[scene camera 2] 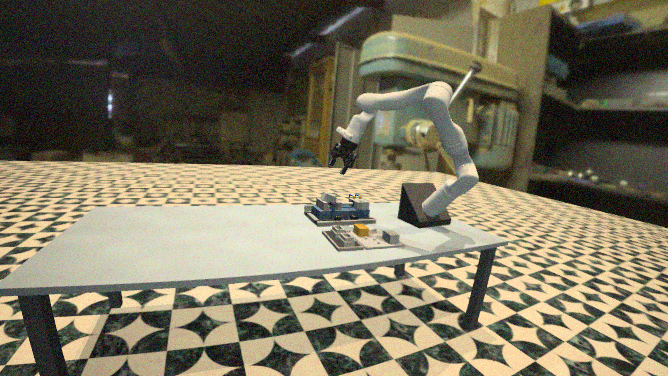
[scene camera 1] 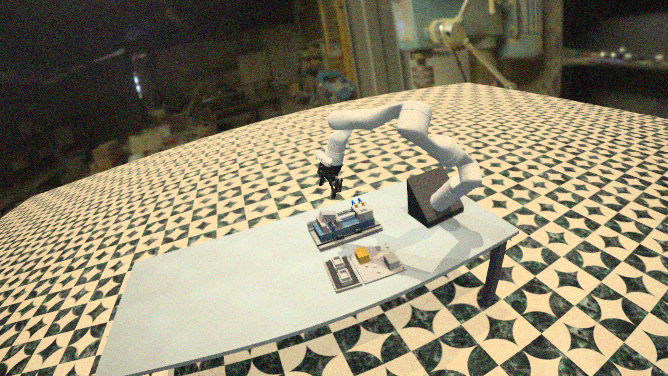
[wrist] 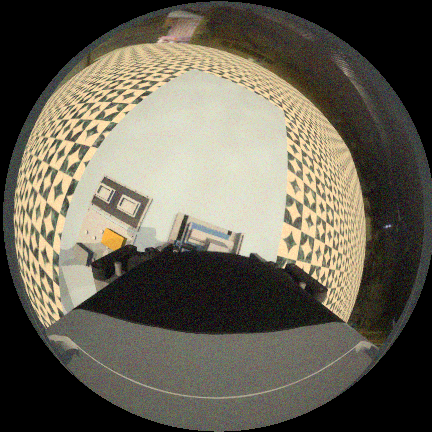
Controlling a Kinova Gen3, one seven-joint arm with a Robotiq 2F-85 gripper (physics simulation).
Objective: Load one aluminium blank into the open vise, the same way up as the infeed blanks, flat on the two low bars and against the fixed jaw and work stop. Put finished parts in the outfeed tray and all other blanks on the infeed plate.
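Places are measured from the arm's base along level axes (x ahead, y left, z up), in metres.
Pixels of known places: gripper, fingertip midpoint: (scene camera 2: 336,169) (scene camera 1: 326,191); arm's base, link origin: (scene camera 2: 429,209) (scene camera 1: 438,202).
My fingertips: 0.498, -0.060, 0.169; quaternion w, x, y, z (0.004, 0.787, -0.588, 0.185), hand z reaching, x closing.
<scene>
Ahead of a thing's pixels: the offset from my fingertips to its middle, as dx, dy, dz. "spot": to the spot under its first point. Level surfaces: height alone.
The blue vise @(-0.060, -0.055, -0.197) (scene camera 1: 343,223) (scene camera 2: 340,210) (wrist: 205,238) stands on the table with grey jaws apart; I see no blank between them. The light infeed plate @(-0.108, +0.227, -0.243) (scene camera 1: 373,273) (scene camera 2: 373,242) (wrist: 95,227) carries an orange block @(-0.064, +0.183, -0.221) (scene camera 1: 361,254) (scene camera 2: 360,229) (wrist: 113,238) and a grey aluminium blank @(-0.154, +0.273, -0.221) (scene camera 1: 391,260) (scene camera 2: 390,236). The dark outfeed tray (scene camera 1: 329,272) (scene camera 2: 328,235) (wrist: 115,200) holds two grey parts @(spot: +0.034, +0.172, -0.219) (scene camera 1: 337,260) @(spot: +0.035, +0.269, -0.220) (scene camera 1: 344,275). My gripper (scene camera 1: 329,183) (scene camera 2: 342,160) (wrist: 210,257) is open and empty, high above the table, behind the vise.
The arm's dark wedge base (scene camera 1: 432,196) (scene camera 2: 420,205) stands at the table's right end, behind the plate. The pale table @(dz -0.247) (scene camera 1: 209,289) (scene camera 2: 163,242) stretches far to the left. Patterned floor lies all around.
</scene>
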